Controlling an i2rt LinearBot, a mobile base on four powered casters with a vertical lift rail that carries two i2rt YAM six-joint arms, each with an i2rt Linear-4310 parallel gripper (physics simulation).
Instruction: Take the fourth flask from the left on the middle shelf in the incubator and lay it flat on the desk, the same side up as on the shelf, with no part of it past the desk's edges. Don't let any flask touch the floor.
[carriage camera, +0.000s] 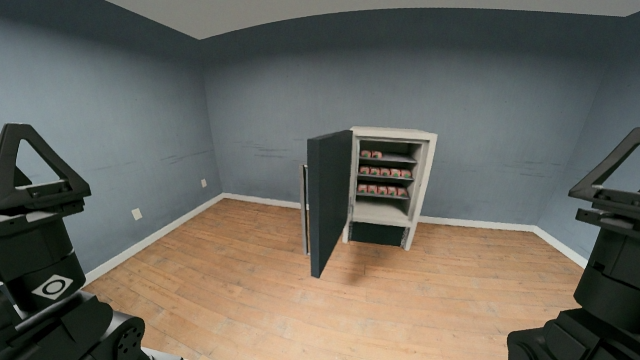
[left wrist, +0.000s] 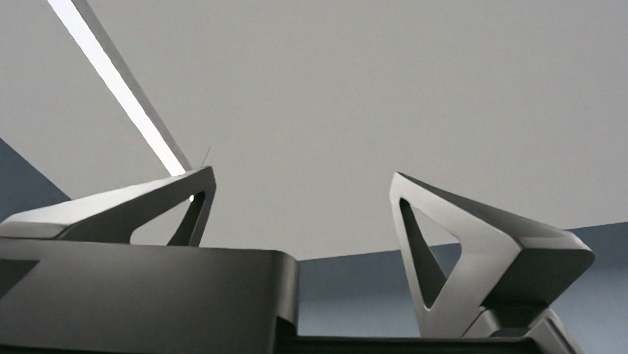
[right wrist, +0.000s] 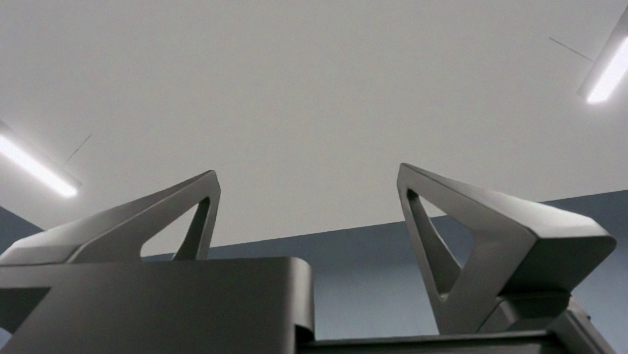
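Note:
In the carriage view a white incubator (carriage camera: 423, 185) stands open against the far wall. Its middle shelf (carriage camera: 385, 177) bears a row of several pink flasks. The fourth flask from the left (carriage camera: 395, 173) stands in that row, with one flask (carriage camera: 406, 174) to its right; details are too small to tell. The desk does not show in these views. My left gripper (left wrist: 303, 179) is open and empty, pointing up towards the ceiling. My right gripper (right wrist: 308, 176) is also open and empty, pointing up. Both are far from the incubator, partly showing at the carriage view's side edges.
The dark incubator door (carriage camera: 330, 200) is swung wide open at the incubator's left, its long handle (carriage camera: 303, 210) facing left. The top shelf (carriage camera: 397, 158) holds two flasks at its left; the lower shelf (carriage camera: 382, 195) holds several. Wooden floor (carriage camera: 280, 310) lies between me and the incubator.

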